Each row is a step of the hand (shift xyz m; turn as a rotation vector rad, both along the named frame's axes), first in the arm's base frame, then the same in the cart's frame.
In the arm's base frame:
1: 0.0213 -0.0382 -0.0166 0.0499 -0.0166 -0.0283
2: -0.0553 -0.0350 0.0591 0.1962 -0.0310 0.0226
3: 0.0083 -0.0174 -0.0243 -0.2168 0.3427 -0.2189
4: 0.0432 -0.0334 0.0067 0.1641 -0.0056 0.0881
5: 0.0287 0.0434 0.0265 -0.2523 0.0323 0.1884
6: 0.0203 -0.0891 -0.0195 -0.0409 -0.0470 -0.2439
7: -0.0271 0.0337 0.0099 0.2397 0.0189 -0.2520
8: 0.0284 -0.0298 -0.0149 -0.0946 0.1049 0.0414
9: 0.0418 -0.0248 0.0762 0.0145 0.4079 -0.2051
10: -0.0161 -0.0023 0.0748 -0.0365 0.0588 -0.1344
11: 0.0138 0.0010 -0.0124 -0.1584 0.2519 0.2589
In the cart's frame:
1: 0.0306 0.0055 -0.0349 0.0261 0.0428 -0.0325
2: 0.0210 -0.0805 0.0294 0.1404 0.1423 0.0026
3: 0.0055 0.0065 -0.0298 -0.4587 0.0441 0.0075
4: 0.0502 0.0186 -0.0128 0.1352 0.1068 0.0710
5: -0.0020 0.0355 0.0463 -0.0751 -0.2541 0.1732
6: 0.0641 -0.0177 -0.0656 -0.1024 0.0203 -0.2291
7: -0.0338 -0.0103 0.0268 0.0033 0.2868 -0.1977
8: 0.0295 0.0147 -0.0288 -0.1060 -0.0438 0.0922
9: 0.0754 -0.0002 0.0498 -0.3697 0.2623 0.0564
10: 0.0272 -0.0377 0.0608 -0.1229 0.0383 -0.0792
11: 0.0012 0.0158 -0.0097 -0.1431 -0.0974 0.3544

